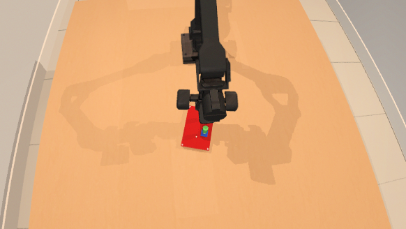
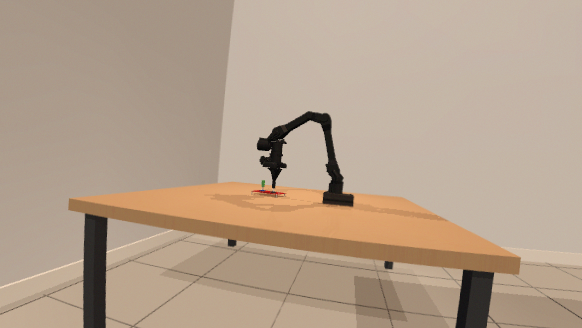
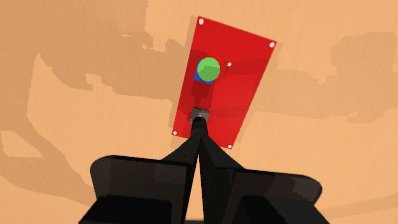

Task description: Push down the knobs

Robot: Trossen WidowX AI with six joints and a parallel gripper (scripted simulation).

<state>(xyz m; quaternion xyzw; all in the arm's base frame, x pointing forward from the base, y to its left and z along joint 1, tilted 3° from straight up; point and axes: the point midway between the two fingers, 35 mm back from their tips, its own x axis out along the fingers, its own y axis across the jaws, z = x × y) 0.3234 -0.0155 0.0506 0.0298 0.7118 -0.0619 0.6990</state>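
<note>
Right now the black knob is 20 mm below my gripper tip. The rest, counted from my gripper tip: green knob (60 mm ahead, 10 mm to the right, 20 mm below).
</note>
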